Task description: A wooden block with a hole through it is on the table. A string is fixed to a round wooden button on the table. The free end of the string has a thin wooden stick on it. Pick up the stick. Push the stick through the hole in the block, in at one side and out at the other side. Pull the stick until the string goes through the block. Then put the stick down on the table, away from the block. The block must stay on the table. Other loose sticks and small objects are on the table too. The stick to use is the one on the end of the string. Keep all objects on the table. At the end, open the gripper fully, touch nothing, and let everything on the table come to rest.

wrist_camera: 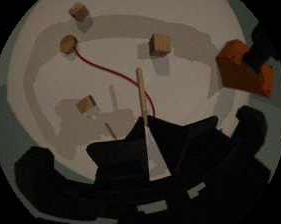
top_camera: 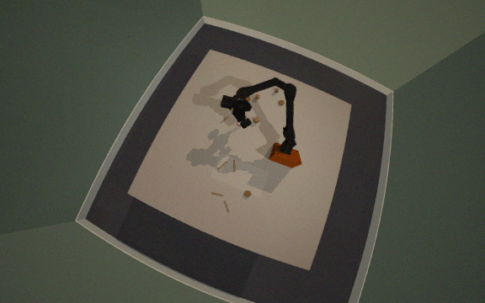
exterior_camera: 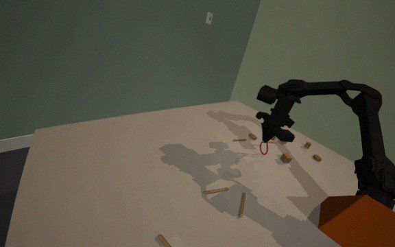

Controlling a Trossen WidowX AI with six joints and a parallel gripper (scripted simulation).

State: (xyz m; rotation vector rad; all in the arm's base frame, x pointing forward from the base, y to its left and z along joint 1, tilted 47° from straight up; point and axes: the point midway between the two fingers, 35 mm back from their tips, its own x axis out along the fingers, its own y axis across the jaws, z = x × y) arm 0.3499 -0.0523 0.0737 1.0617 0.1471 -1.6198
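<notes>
My gripper tip is now 11 cm past the small wooden block, 7 cm to the left of it and 4 cm above it. From my gripper tip the other things lie so: thin wooden stick 1 cm behind, 1 cm to the right; round button 2 cm ahead, 21 cm to the right, 5 cm below.
</notes>
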